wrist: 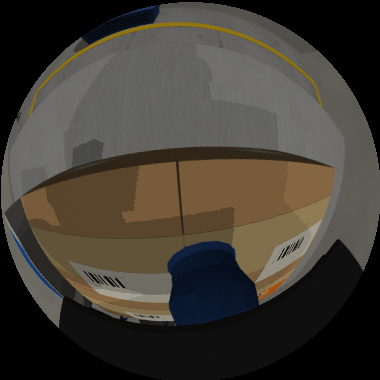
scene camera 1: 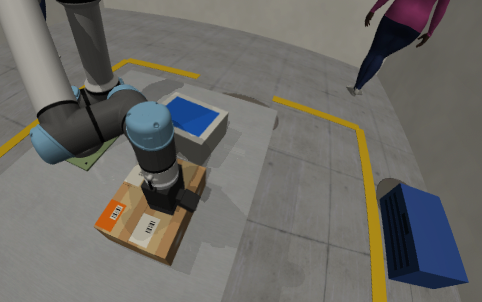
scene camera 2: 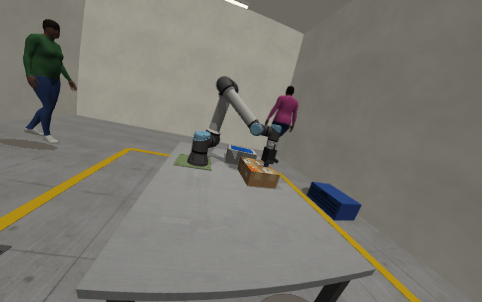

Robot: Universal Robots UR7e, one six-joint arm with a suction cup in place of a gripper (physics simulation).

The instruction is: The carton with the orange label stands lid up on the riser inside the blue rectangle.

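Where they show: hand at its tool point: [wrist: 198, 247] [scene camera 2: 265, 168]; arm's base at its link origin: [scene camera 2: 197, 162].
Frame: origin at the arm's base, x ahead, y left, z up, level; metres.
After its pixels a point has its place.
Observation:
The brown carton [scene camera 1: 169, 227] @[x 0.488, y -0.226, z 0.097 m] [scene camera 2: 261, 178] [wrist: 230, 184] @[x 0.504, y -0.177, z 0.097 m] lies lid up on the grey table [scene camera 1: 72, 260] @[x 0.233, y -0.384, z -0.006 m] [scene camera 2: 202, 227] @[x -0.003, y -0.647, z -0.006 m], in front of the riser. Its orange label [scene camera 1: 109, 214] @[x 0.323, y -0.247, z 0.097 m] [wrist: 274, 289] @[x 0.317, y -0.281, z 0.098 m] sits at one corner of the lid, beside white barcode labels. My suction cup [wrist: 205, 255] [scene camera 2: 266, 163] presses down on the lid near its middle; in scene camera 1 the black tool body [scene camera 1: 161, 198] @[x 0.477, y -0.205, z 0.212 m] hides it. The grey riser [scene camera 1: 211, 130] @[x 0.492, y 0.127, z 0.114 m] [scene camera 2: 232, 156] @[x 0.283, y 0.094, z 0.059 m] stands just behind the carton, and the blue rectangle [scene camera 1: 190, 115] @[x 0.395, y 0.175, z 0.115 m] [scene camera 2: 241, 149] @[x 0.375, y 0.171, z 0.114 m] on its top is bare.
A blue crate [scene camera 1: 413, 233] [scene camera 2: 334, 201] lies on the floor to the right, beyond the yellow floor line [scene camera 1: 368, 181]. A person in magenta [scene camera 1: 391, 32] [scene camera 2: 284, 112] walks behind the table. A person in green [scene camera 2: 49, 74] stands far left. The arm's base plate [scene camera 2: 192, 161] @[x -0.042, y -0.061, z 0.026 m] is left of the riser.

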